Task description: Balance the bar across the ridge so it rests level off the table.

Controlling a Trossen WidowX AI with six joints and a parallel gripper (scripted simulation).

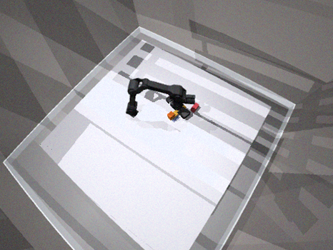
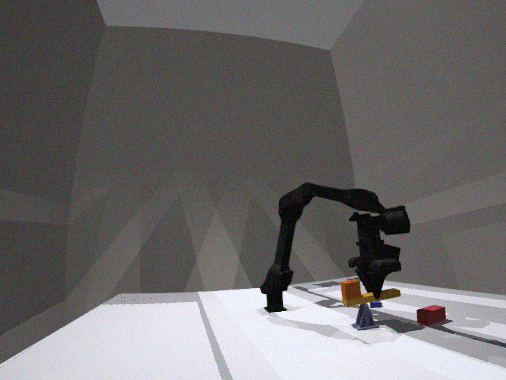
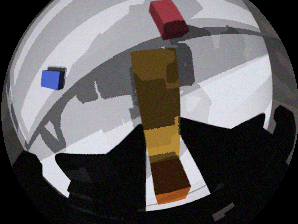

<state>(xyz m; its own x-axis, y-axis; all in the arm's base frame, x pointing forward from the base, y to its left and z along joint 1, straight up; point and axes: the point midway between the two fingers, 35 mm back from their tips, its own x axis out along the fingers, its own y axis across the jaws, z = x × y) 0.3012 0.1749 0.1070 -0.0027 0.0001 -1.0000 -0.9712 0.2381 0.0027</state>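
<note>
Right now my gripper tip is 70 mm short of the red block, 120 mm to the right of it and 60 mm above it. Also, from my gripper tip: blue block 160 mm behind, 130 mm to the left, 60 mm below.
</note>
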